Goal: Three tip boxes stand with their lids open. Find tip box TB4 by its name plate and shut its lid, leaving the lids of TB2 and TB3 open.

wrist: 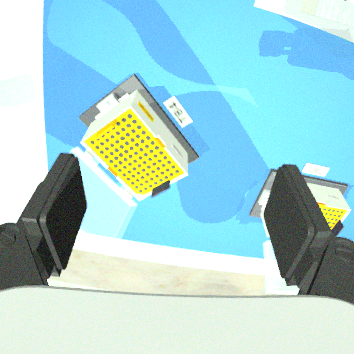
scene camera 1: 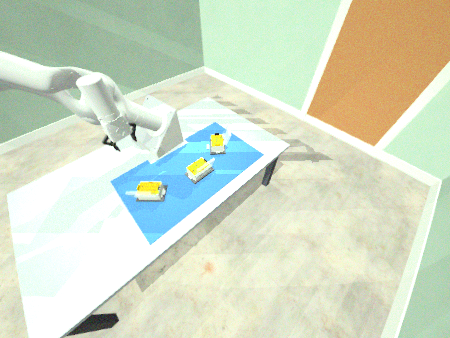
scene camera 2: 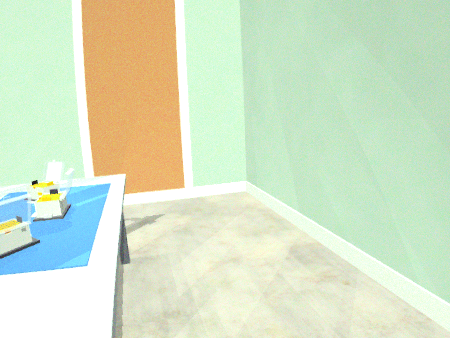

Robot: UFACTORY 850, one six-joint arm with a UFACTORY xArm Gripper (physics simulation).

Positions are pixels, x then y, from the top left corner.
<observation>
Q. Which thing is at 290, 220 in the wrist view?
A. The gripper.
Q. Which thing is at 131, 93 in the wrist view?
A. A tip box TB4.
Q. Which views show the gripper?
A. The wrist view and scene camera 1 only.
</observation>
